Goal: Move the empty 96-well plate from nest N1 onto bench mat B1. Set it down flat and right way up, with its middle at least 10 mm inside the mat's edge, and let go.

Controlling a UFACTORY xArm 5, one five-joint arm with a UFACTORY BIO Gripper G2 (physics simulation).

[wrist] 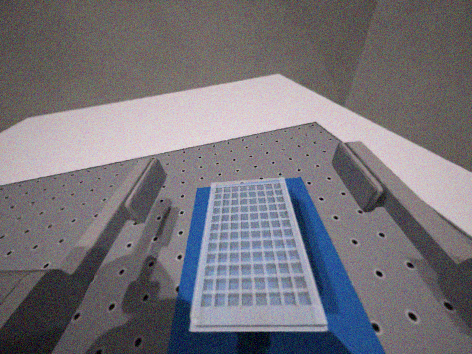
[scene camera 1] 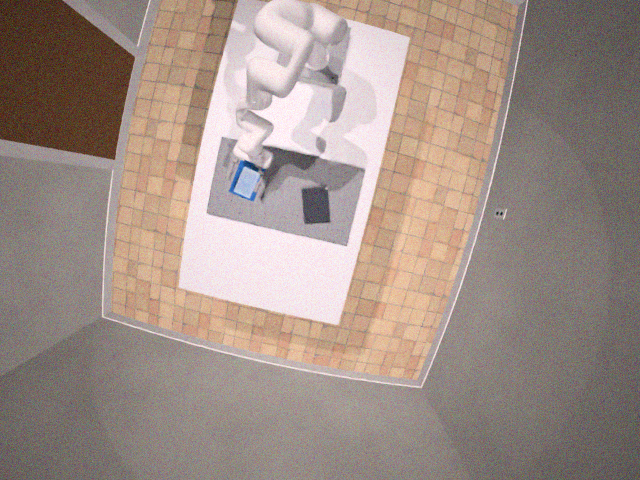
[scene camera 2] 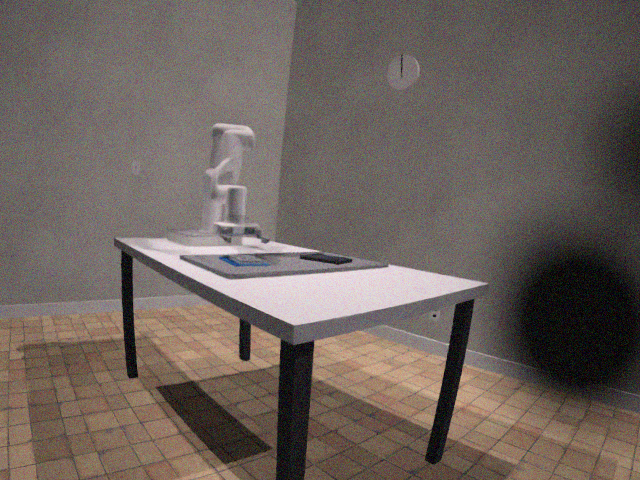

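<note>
The clear 96-well plate lies flat, wells up, on the blue bench mat B1. In the wrist view, blue shows along both long sides of the plate, with a wider strip on the right. My gripper is open and empty. It hangs above the plate, with one finger out to each side and a gap between finger and plate. The dark nest N1 stands apart from the mat, with no plate on it.
A grey perforated board carries the mat and the nest. It lies on the white table. The arm's base stands at the table's far end in the second scene view.
</note>
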